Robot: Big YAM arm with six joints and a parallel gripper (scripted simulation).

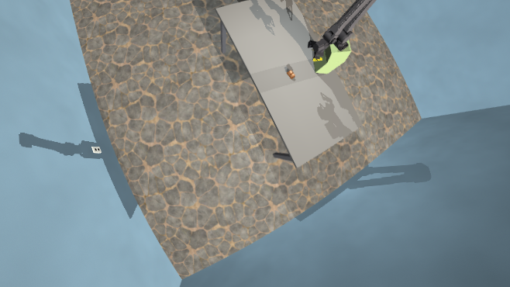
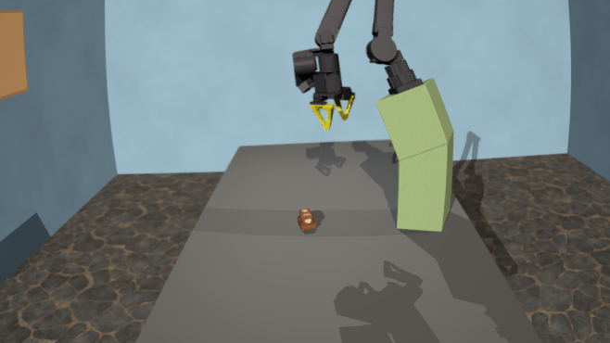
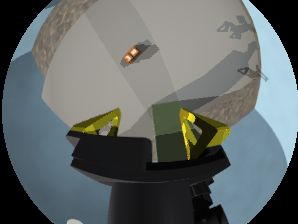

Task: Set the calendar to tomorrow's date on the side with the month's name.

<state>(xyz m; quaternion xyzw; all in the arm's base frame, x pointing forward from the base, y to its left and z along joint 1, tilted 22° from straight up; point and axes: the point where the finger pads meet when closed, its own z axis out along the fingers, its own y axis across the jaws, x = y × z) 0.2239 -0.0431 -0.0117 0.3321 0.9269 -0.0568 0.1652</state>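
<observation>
My gripper is now 10 cm short of the brown number cube, 2 cm to the left of it and 28 cm above it. Round my hand: calendar tray 10 cm ahead, 1 cm to the right, 30 cm below.
</observation>
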